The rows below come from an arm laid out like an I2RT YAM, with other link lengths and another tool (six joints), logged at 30 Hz.
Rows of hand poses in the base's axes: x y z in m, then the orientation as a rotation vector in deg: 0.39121 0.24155 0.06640 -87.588 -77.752 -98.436; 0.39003 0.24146 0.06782 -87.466 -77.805 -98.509; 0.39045 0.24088 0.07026 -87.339 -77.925 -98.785; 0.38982 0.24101 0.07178 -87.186 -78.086 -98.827; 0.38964 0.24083 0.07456 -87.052 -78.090 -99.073; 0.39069 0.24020 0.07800 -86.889 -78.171 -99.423; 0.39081 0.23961 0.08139 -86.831 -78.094 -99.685; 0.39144 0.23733 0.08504 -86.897 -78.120 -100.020; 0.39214 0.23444 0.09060 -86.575 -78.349 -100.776; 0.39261 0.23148 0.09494 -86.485 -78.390 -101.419; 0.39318 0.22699 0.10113 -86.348 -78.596 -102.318; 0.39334 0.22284 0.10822 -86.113 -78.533 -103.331; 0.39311 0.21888 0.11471 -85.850 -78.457 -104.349; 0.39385 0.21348 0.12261 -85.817 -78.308 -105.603
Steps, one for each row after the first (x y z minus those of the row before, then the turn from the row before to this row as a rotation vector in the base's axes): -0.00118 -0.00009 0.00142 0.021 -0.096 0.051; 0.00042 -0.00058 0.00244 -0.013 -0.260 -0.042; -0.00063 0.00013 0.00152 -0.043 -0.123 0.101; -0.00018 -0.00018 0.00278 0.069 -0.197 -0.037; 0.00105 -0.00063 0.00344 0.034 -0.303 -0.062; 0.00012 -0.00059 0.00339 0.093 -0.160 -0.107; 0.00063 -0.00228 0.00365 -0.029 -0.222 -0.214; 0.00070 -0.00289 0.00556 0.017 -0.668 -0.150; 0.00047 -0.00296 0.00434 0.042 -0.469 -0.270; 0.00057 -0.00449 0.00619 -0.044 -0.714 -0.354; 0.00016 -0.00415 0.00709 0.187 -0.712 -0.380; -0.00023 -0.00396 0.00649 0.203 -0.718 -0.368; 0.00074 -0.00540 0.00790 0.165 -0.796 -0.656
